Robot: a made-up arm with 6 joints. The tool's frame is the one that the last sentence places.
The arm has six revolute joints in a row. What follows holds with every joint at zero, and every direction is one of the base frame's. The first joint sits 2 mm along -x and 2.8 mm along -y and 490.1 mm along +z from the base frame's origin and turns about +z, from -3.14 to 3.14 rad. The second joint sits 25.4 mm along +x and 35.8 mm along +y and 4.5 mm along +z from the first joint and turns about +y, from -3.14 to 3.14 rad. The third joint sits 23.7 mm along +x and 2.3 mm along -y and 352.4 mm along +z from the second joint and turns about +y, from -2.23 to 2.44 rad. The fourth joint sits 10 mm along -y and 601.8 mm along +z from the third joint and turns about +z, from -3.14 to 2.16 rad. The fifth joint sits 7.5 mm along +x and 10.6 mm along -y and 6.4 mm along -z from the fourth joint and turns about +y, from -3.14 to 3.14 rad. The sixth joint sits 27.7 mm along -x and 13.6 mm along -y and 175.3 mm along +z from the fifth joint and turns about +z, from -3.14 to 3.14 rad. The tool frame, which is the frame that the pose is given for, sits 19.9 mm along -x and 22.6 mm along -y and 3.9 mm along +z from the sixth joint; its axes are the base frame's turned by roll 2.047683, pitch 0.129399 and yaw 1.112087 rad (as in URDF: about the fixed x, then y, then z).
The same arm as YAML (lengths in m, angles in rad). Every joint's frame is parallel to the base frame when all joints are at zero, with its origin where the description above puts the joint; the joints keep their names.
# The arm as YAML. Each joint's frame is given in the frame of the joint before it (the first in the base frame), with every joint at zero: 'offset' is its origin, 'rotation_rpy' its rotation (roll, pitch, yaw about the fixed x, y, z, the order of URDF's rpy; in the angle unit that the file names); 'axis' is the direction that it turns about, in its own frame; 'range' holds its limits. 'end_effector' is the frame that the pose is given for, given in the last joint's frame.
length_unit: m
angle_unit: rad
chain:
  - id: joint 1
    offset: [-0.002, -0.0028, 0.4901]
    rotation_rpy: [0.0, 0.0, 0.0]
    axis: [0.0, 0.0, 1.0]
    range: [-3.14, 3.14]
  - id: joint 2
    offset: [0.0254, 0.0358, 0.0045]
    rotation_rpy: [0.0, 0.0, 0.0]
    axis: [0.0, 1.0, 0.0]
    range: [-3.14, 3.14]
  - id: joint 3
    offset: [0.0237, -0.0023, 0.3524]
    rotation_rpy: [0.0, 0.0, 0.0]
    axis: [0.0, 1.0, 0.0]
    range: [-2.23, 2.44]
  - id: joint 4
    offset: [0.0, -0.01, 0.6018]
    rotation_rpy: [0.0, 0.0, 0.0]
    axis: [0.0, 0.0, 1.0]
    range: [-3.14, 2.16]
  - id: joint 5
    offset: [0.0075, -0.0106, -0.0064]
    rotation_rpy: [0.0, 0.0, 0.0]
    axis: [0.0, 1.0, 0.0]
    range: [-3.14, 3.14]
  - id: joint 6
    offset: [-0.0277, -0.0136, 0.1753]
    rotation_rpy: [0.0, 0.0, 0.0]
    axis: [0.0, 0.0, 1.0]
    range: [-3.14, 3.14]
end_effector:
  offset: [-0.0199, -0.0226, 0.0039]
  rotation_rpy: [2.0477, 0.1294, 1.1121]

